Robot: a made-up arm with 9 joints. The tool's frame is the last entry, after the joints.
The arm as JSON. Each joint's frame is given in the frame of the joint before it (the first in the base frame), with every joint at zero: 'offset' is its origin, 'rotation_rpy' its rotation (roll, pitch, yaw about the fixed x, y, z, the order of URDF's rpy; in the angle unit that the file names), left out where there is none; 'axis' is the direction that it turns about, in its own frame. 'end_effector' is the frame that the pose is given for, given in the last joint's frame.
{
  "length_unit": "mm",
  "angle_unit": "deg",
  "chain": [
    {
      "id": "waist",
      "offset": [
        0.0,
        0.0,
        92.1
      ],
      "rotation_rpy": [
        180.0,
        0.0,
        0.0
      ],
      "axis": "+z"
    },
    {
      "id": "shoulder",
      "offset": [
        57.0,
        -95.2,
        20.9
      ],
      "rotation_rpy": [
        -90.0,
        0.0,
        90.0
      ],
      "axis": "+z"
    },
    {
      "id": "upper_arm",
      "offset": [
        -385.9,
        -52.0,
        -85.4
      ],
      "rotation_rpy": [
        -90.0,
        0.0,
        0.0
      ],
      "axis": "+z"
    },
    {
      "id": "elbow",
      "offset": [
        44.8,
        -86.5,
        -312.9
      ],
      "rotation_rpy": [
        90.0,
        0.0,
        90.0
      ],
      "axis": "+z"
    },
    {
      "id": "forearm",
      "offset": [
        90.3,
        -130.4,
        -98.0
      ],
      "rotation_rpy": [
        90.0,
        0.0,
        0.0
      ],
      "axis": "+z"
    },
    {
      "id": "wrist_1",
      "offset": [
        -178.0,
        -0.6,
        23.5
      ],
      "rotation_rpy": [
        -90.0,
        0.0,
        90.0
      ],
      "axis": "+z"
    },
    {
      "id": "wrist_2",
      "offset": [
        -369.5,
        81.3,
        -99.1
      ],
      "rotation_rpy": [
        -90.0,
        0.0,
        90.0
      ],
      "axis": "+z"
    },
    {
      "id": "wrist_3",
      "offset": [
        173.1,
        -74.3,
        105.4
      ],
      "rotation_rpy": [
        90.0,
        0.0,
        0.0
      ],
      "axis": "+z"
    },
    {
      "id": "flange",
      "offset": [
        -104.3,
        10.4,
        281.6
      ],
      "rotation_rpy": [
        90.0,
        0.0,
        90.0
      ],
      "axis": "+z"
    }
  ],
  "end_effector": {
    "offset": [
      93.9,
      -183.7,
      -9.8
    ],
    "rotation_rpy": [
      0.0,
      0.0,
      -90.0
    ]
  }
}
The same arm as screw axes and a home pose.
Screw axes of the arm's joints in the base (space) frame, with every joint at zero. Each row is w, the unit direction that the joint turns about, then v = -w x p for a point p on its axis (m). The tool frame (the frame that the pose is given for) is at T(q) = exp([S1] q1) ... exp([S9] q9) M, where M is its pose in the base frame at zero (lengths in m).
S1: w 0 0 -1 v 0 0 0
S2: w -1 0 0 v 0 -0.0712 0.0952
S3: w 0 0 1 v 0.4811 -0.1424 0
S4: w 0 -1 0 v -0.2937 0 -0.0559
S5: w 0 0 -1 v -0.5343 0.1462 0
S6: w -1 0 0 v 0 0.4476 0.5349
S7: w 0 1 0 v 0.3663 0 0.0673
S8: w -1 0 0 v 0 0.1932 1.0098
S9: w 0 0 1 v 1.0202 0.2886 0
M: xyz -0.1049 1.1141 -0.3073 (m) quaternion w x y z 1 0 0 0

